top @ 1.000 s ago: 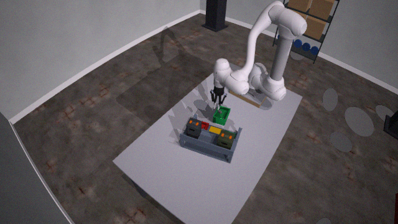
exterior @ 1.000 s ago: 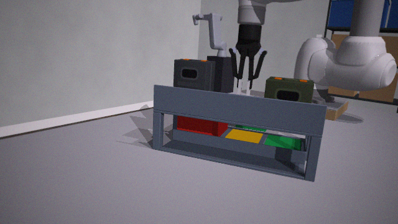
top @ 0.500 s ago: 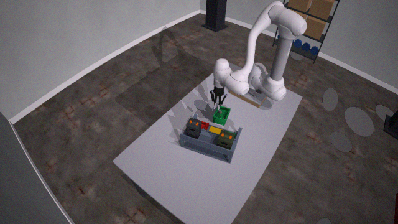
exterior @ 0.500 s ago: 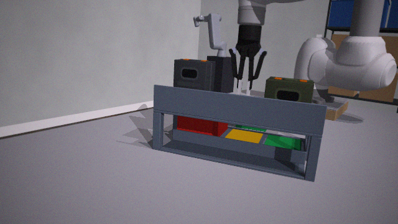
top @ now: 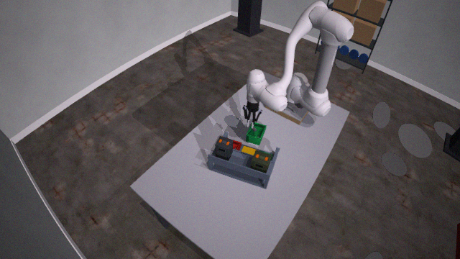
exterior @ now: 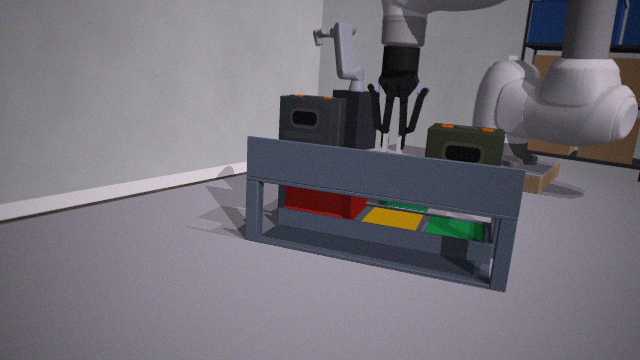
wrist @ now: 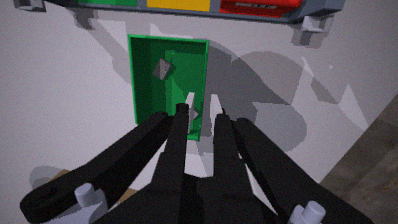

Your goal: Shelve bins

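The green bin lies 7 cm below my hand, 4 cm to the left of it and 2 cm behind it. The rest, counted from my hand: olive box (27 cm to the left, 23 cm ahead, 4 cm above); red bin (23 cm ahead, 6 cm below, 2 cm to the left); dark grey box (31 cm ahead, 6 cm above, 5 cm to the left).
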